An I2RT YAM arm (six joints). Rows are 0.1 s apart.
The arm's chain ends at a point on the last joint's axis. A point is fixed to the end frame.
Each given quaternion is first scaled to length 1.
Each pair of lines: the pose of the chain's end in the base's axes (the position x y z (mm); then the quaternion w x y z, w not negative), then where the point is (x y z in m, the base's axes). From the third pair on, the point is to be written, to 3 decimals.
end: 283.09 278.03 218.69 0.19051 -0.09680 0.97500 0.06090
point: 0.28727 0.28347 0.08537
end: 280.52 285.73 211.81 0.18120 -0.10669 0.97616 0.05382
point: 0.28249 0.28862 0.07836
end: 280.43 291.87 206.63 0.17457 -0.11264 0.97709 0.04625
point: 0.281 0.292 0.073
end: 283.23 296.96 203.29 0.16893 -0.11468 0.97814 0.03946
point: 0.282 0.295 0.070
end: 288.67 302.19 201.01 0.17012 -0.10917 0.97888 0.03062
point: 0.288 0.299 0.068
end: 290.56 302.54 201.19 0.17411 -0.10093 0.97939 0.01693
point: 0.291 0.296 0.068
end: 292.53 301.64 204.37 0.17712 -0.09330 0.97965 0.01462
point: 0.294 0.295 0.071
